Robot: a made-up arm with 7 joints.
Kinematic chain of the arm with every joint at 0, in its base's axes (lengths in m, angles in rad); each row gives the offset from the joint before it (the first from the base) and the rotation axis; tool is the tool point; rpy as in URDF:
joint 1: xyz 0 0 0.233 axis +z
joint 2: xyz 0 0 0 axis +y
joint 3: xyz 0 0 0.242 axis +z
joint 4: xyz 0.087 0 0 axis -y
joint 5: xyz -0.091 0 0.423 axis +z
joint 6: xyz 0 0 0 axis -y
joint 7: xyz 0.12 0 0 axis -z
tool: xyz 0 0 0 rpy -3.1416 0 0
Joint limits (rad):
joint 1: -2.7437..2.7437
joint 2: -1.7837..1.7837
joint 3: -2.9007..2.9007
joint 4: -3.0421..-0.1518
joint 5: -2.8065..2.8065
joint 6: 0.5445..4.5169
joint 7: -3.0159..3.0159
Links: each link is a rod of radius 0.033 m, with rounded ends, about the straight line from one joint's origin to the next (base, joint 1, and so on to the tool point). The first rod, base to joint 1, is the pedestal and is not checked.
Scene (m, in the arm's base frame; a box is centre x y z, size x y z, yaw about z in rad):
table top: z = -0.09
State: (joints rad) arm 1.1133 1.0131 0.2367 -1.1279 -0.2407 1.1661 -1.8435
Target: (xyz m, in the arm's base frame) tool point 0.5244 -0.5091 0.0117
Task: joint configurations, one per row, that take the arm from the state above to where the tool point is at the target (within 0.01 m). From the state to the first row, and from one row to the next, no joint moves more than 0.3 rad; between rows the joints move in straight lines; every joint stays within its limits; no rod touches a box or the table.
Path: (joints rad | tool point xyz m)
1: 0.8286 1.0526 0.0647 -1.1265 -0.2505 1.2005 -1.8435 | 0.4684 0.5473 0.0122
2: 0.5438 1.0922 -0.1074 -1.1250 -0.2603 1.2350 -1.8435 | 0.6456 0.3099 -0.0099
3: 0.2591 1.1317 -0.2794 -1.1236 -0.2701 1.2694 -1.8435 | 0.7159 0.0242 -0.0173
4: -0.0257 1.1712 -0.4514 -1.1222 -0.2798 1.3038 -1.8435 | 0.6716 -0.2635 -0.0099
5: -0.3104 1.2108 -0.6235 -1.1207 -0.2896 1.3383 -1.8435 | 0.5244 -0.5091 0.0117

